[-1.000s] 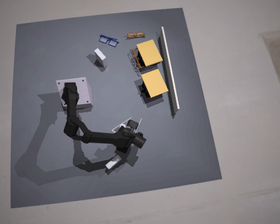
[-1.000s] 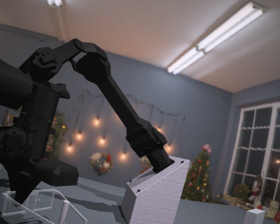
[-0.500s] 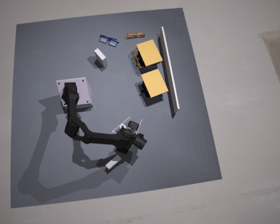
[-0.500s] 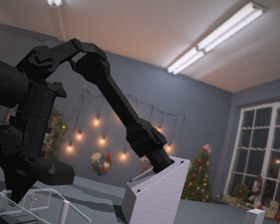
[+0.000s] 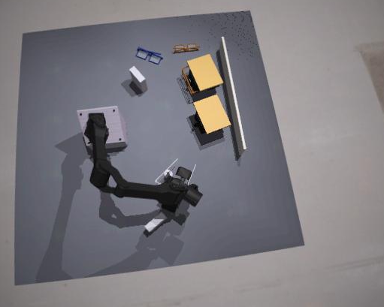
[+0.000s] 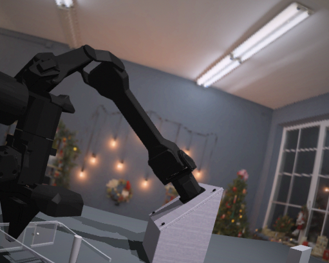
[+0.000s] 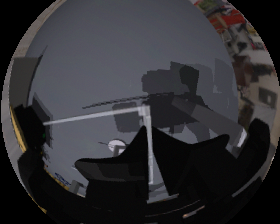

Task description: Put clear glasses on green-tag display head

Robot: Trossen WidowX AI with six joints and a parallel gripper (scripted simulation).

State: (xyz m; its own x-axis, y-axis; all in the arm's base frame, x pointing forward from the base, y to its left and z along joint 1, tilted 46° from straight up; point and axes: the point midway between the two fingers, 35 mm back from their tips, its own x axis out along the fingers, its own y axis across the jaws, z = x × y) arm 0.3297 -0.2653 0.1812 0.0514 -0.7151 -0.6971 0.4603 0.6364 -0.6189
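My gripper tip is 90 mm to the right of the white peg, 40 mm past it and 30 mm above it. From my gripper tip the other things lie so: long white wall 460 mm to the left, 300 mm ahead.
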